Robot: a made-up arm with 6 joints.
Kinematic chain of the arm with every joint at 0, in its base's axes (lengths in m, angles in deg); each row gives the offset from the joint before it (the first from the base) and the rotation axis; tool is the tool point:
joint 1: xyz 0 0 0.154 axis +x
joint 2: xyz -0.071 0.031 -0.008 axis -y
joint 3: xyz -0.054 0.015 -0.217 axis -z
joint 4: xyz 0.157 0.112 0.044 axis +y
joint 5: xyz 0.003 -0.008 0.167 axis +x
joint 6: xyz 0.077 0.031 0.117 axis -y
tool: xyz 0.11 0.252 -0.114
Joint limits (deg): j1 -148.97..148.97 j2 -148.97..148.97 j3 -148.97..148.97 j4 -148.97..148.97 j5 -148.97..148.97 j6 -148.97..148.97
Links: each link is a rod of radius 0.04 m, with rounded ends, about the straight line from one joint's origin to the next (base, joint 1, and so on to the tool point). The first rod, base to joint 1, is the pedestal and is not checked.
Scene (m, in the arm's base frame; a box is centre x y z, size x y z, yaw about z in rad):
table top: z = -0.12
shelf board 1: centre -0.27 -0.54 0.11 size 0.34 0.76 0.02 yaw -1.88
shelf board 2: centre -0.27 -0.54 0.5 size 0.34 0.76 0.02 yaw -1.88
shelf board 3: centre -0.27 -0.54 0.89 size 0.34 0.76 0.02 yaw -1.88
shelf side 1: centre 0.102 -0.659 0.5 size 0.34 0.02 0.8 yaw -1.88
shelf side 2: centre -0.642 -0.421 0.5 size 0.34 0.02 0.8 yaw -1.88
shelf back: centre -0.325 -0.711 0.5 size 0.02 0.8 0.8 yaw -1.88
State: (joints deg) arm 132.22 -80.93 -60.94 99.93 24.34 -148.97
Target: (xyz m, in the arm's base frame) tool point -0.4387 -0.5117 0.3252
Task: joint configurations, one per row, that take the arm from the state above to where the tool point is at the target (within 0.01 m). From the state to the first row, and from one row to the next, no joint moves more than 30 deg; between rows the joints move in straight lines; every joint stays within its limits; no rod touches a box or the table.
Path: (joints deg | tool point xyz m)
1: 110.56 -92.89 -53.27 102.06 48.40 -148.97 | -0.2831 -0.0562 0.8452
2: 88.91 -104.85 -45.59 104.19 72.46 -148.97 | -0.3793 0.3186 0.6815
3: 67.25 -116.81 -37.92 106.33 96.51 -148.97 | -0.4801 0.4284 0.3450
4: 45.59 -128.77 -30.24 108.46 120.57 -148.97 | -0.5220 0.2690 0.0900
5: 18.87 -133.82 -20.42 103.30 127.67 -148.97 | -0.5016 0.0919 -0.0383
6: -7.84 -138.87 -10.60 98.14 134.77 -148.97 | -0.4612 -0.1024 -0.0003
7: -34.56 -143.92 -0.79 92.99 141.87 -148.97 | -0.4008 -0.1985 0.1566
8: -61.28 -148.97 9.03 87.83 148.97 -148.97 | -0.3239 -0.1522 0.3252
9: -31.89 -148.97 27.04 108.21 128.63 -148.97 | -0.3955 -0.2725 0.3510
10: -2.49 -148.97 45.04 128.59 108.30 -148.97 | -0.4322 -0.3975 0.3625
11: 26.90 -148.97 63.05 148.97 87.96 -148.97 | -0.4387 -0.5117 0.3252

